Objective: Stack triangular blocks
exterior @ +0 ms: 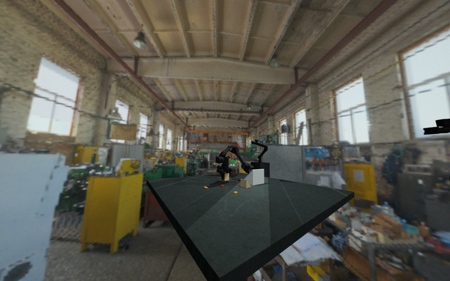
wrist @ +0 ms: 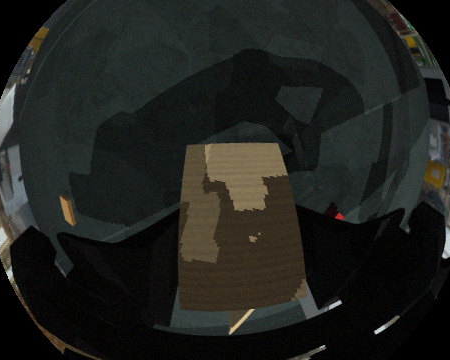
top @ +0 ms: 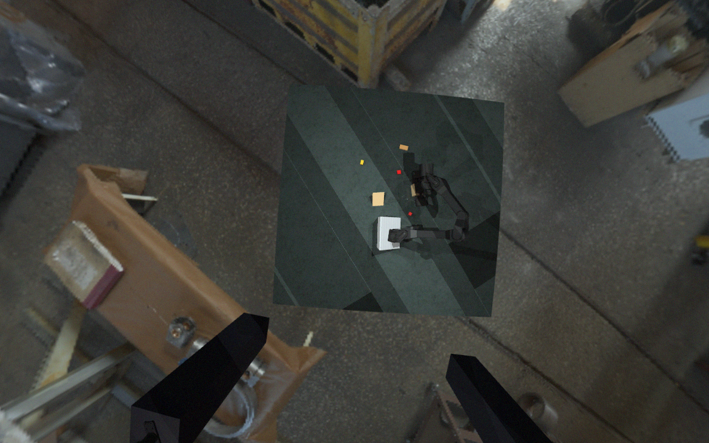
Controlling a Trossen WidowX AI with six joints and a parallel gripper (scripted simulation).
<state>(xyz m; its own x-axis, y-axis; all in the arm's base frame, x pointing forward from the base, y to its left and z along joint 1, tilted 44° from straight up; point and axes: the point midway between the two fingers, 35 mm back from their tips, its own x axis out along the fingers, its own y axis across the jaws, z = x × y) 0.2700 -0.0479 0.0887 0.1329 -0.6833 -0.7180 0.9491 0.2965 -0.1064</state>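
Right now the tan triangular block is 1 cm to the left of my gripper tip and 1 cm above it.
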